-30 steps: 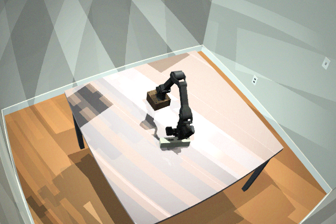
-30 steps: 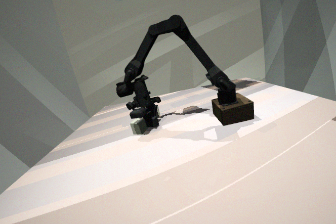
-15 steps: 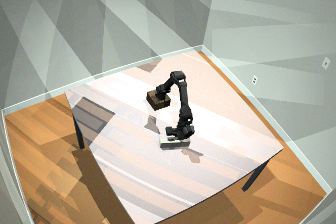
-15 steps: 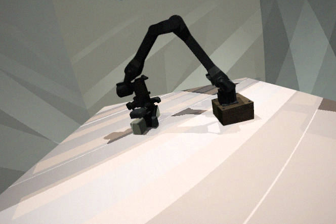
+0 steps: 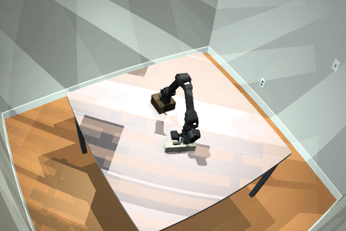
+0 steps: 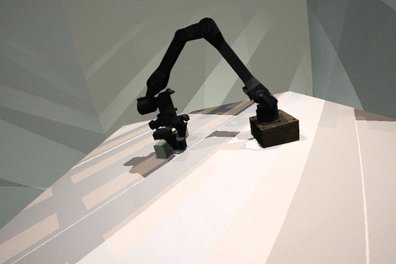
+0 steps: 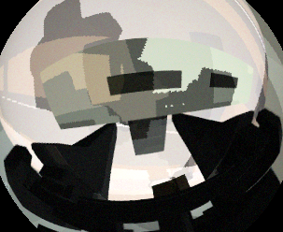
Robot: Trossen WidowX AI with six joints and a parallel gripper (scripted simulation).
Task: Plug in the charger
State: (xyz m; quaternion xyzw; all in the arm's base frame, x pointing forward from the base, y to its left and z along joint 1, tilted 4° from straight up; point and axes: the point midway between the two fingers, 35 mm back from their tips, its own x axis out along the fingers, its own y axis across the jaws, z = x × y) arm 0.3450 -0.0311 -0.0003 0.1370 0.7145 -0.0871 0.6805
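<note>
My gripper tip is now 2 cm short of the black charger, 1 cm to the left of it and 1 cm below it.
</note>
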